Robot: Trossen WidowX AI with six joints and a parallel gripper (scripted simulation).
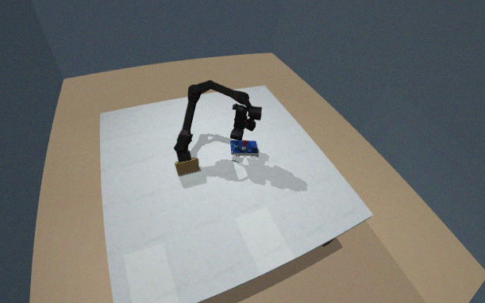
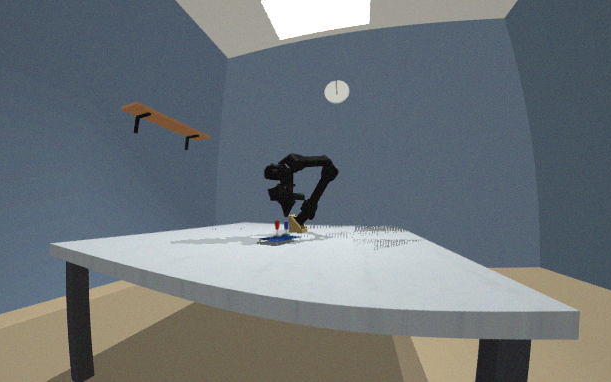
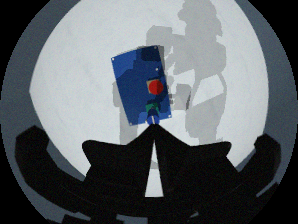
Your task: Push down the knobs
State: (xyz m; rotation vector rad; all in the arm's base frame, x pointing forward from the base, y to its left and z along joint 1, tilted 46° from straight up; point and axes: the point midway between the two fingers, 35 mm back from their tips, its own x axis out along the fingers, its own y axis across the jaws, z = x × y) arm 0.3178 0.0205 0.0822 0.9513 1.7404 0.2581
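My gripper tip is 4 cm short of the red knob, 2 cm to the left of it and 4 cm above it.
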